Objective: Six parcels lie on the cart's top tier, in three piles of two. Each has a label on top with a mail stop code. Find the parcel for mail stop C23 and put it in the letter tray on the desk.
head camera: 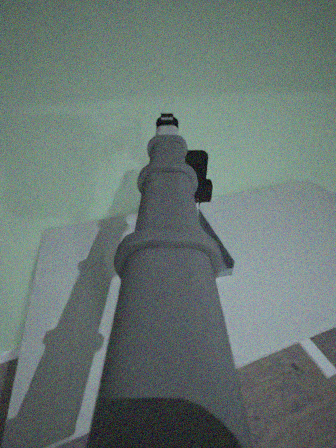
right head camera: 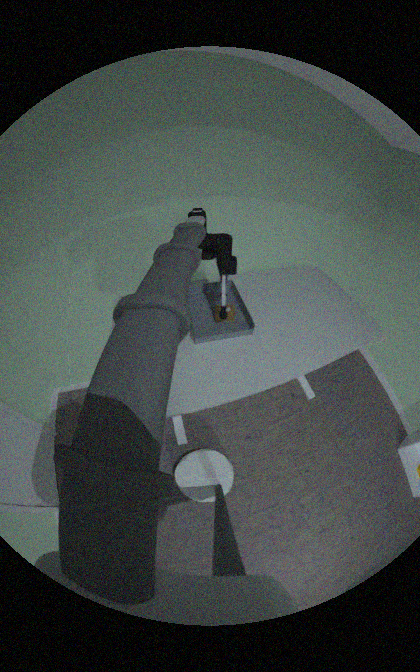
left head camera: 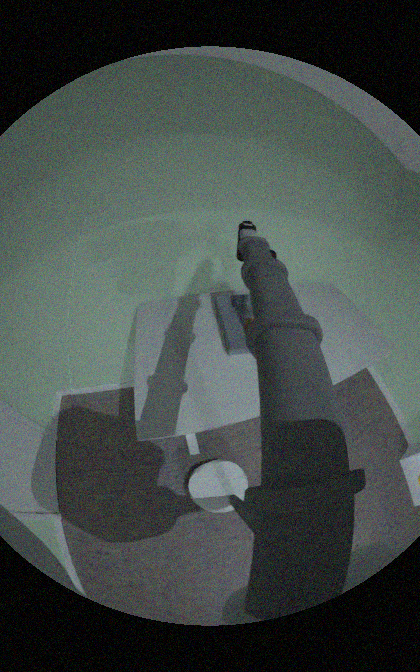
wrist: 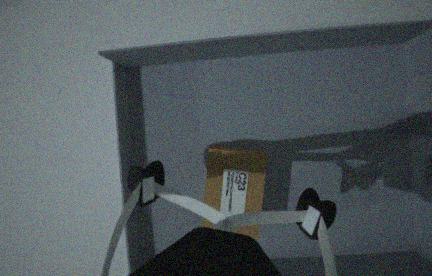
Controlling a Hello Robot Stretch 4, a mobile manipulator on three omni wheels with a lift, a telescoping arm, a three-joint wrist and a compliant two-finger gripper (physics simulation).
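Frame: origin at the robot's base, x left, y back, z up, level; metres.
Where they show: gripper, fingertip midpoint: (wrist: pixel 229 189).
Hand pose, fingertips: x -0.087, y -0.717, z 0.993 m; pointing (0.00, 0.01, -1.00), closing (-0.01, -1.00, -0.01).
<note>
After its pixels a point has its place.
The orange-brown parcel (right head camera: pixel 232 314) (wrist: pixel 212 200) @(z 0.975, x -0.106, y -0.701 m) lies on the floor of the grey letter tray (left head camera: pixel 231 325) (right head camera: pixel 222 336) (wrist: pixel 129 105) @(z 0.925, x -0.020, y -0.574 m), with its white label up. The label reads C23 in the wrist view. The tray stands on the white desk (head camera: pixel 285 260) @(z 0.923, x -0.436, y -0.685 m) (left head camera: pixel 220 390) (right head camera: pixel 300 315) (wrist: pixel 55 150) @(z 0.923, x -0.095, y -0.478 m). My gripper (right head camera: pixel 224 312) (wrist: pixel 229 189) @(z 0.993, x -0.087, y -0.717 m) is open above the parcel. In the wrist view its fingertips stand well apart, one on each side of the parcel, with a gap to it. The parcel's near end is partly hidden by the gripper body. The cart and the other parcels do not show.
My arm (head camera: pixel 170 310) @(z 1.411, x -0.002, y -0.172 m) (left head camera: pixel 295 370) (right head camera: pixel 140 340) reaches over the desk and hides part of the tray. The green wall (head camera: pixel 265 135) @(z 1.213, x -0.515, y -1.307 m) (left head camera: pixel 150 250) (right head camera: pixel 125 250) rises behind the desk. A round white object (left head camera: pixel 218 486) (right head camera: pixel 204 475) shows over the brown floor.
</note>
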